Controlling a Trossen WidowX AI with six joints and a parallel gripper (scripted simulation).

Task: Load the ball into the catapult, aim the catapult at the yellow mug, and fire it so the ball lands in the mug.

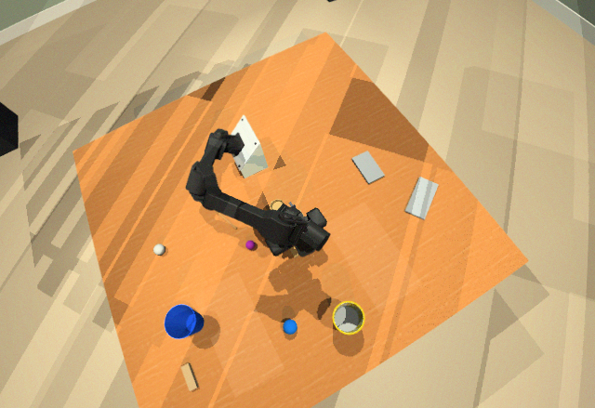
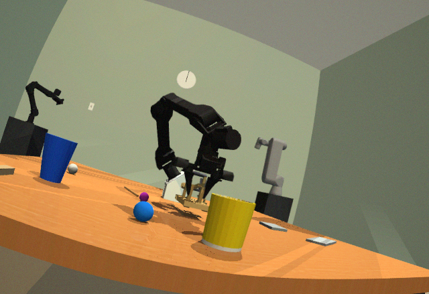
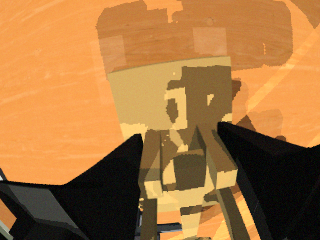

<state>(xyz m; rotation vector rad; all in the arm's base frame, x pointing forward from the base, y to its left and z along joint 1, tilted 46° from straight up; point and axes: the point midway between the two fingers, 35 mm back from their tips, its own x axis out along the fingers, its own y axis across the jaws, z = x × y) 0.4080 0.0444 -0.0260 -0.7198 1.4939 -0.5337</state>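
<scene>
The magenta ball is 70 mm behind my gripper tip, 150 mm to the right of it and 50 mm below it. The rest, counted from my gripper tip: blue ball (230 mm ahead, 140 mm to the right, 40 mm below); then wooden catapult (70 mm behind, 10 mm to the left, 20 mm above); then yellow mug (280 mm ahead, 30 mm to the left, 40 mm below).
</scene>
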